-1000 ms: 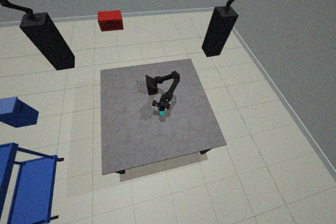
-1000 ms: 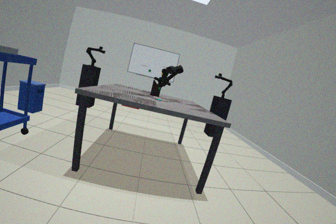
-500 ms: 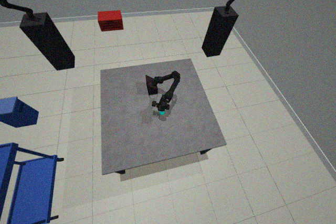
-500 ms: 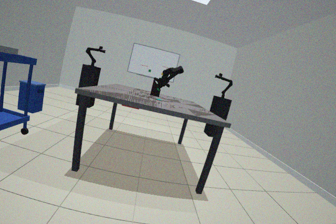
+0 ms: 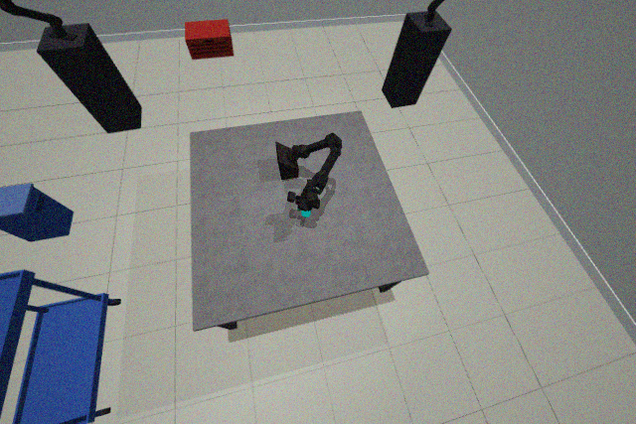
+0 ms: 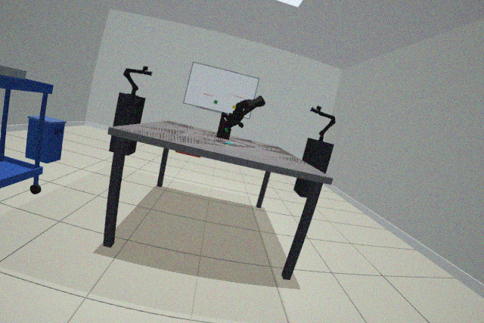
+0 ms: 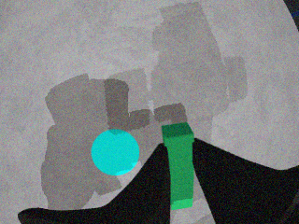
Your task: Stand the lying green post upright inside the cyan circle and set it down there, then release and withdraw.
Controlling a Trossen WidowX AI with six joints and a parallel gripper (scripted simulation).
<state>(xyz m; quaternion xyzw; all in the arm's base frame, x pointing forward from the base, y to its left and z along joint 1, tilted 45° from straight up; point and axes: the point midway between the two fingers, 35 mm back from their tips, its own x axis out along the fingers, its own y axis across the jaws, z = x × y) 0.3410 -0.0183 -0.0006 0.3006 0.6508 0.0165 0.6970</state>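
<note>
My gripper tip is 1 cm past the cyan circle, 5 cm to the right of it and 10 cm above it. From my gripper tip the other things lie so: green post: 2 cm behind, 1 cm to the left, 1 cm below.
</note>
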